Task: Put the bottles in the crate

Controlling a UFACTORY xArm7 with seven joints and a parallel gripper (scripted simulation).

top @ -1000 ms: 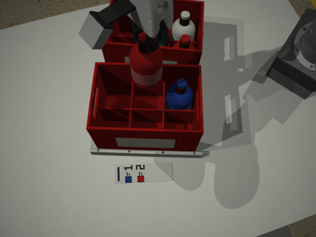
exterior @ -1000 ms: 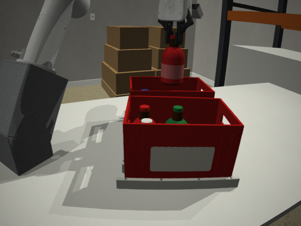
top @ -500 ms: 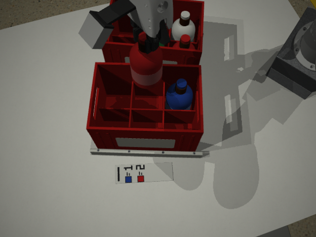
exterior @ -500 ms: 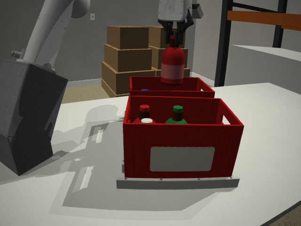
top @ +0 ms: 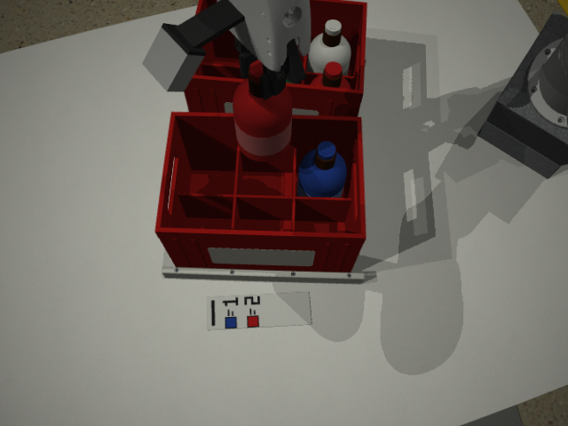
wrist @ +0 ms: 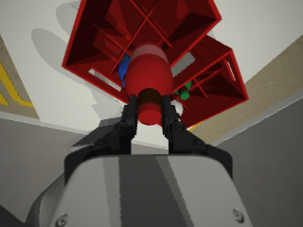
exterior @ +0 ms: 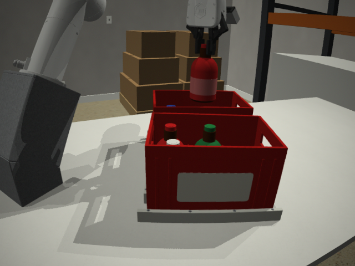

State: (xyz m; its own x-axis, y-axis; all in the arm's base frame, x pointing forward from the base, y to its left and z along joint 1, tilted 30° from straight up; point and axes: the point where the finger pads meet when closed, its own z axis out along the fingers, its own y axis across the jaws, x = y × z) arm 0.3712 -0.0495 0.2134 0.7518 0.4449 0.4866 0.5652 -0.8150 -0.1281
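The red bottle lies 70 mm below my hand. From my hand the other things lie so: green bottle (20 mm behind, 150 mm to the right, 240 mm below); white bottle (110 mm behind, 220 mm to the right, 240 mm below); blue bottle (90 mm behind, 10 mm to the left, 240 mm below).
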